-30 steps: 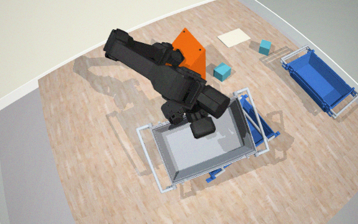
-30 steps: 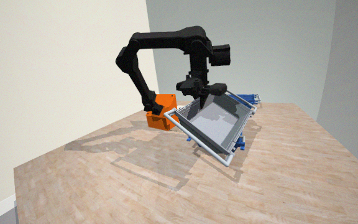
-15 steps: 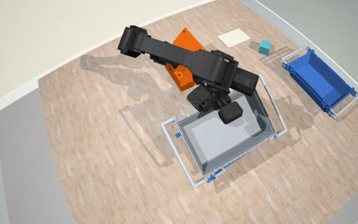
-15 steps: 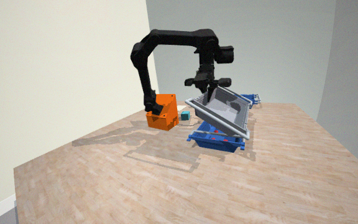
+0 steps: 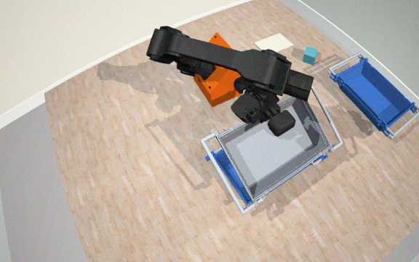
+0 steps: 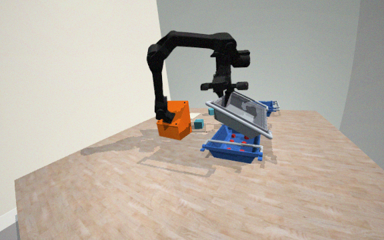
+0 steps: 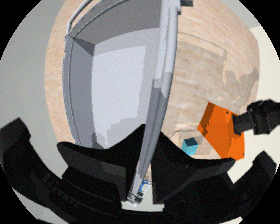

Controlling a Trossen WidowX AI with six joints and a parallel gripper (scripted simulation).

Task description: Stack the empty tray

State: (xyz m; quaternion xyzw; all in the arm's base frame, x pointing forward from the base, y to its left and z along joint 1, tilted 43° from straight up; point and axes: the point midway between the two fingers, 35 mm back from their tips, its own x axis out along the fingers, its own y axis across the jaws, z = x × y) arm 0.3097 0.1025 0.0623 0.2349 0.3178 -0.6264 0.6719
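The grey tray lies 8 cm ahead of my gripper tip, 1 cm to the left of it and 1 cm below it. Also, from my gripper tip: cream sheet: 43 cm behind, 33 cm to the left, 18 cm below.
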